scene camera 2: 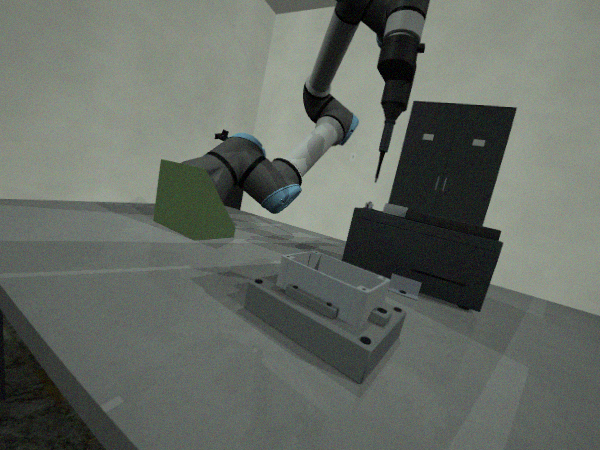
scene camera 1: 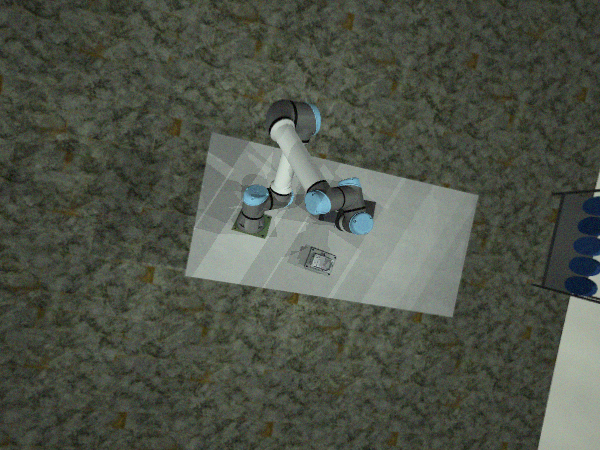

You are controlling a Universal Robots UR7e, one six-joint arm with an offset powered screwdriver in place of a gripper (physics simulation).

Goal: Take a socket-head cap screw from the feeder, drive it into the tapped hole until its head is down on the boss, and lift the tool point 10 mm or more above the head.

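The screwdriver points down in the scene camera 2 view, its thin bit tip a little above the dark feeder and apart from it. The tip is too small to tell whether a screw sits on it. In the scene camera 1 view the arm's wrist hides the tool and part of the feeder. A small light piece and a pale block sit on the feeder's top. An open light-grey housing with small corner holes sits on a grey fixture block. Screw heads cannot be made out on it.
A pale upright plate stands between fixture and feeder. The arm's base stands by a green wedge-shaped block on the grey table. A dark tall cabinet is behind the feeder. A rack holds blue discs at the far right.
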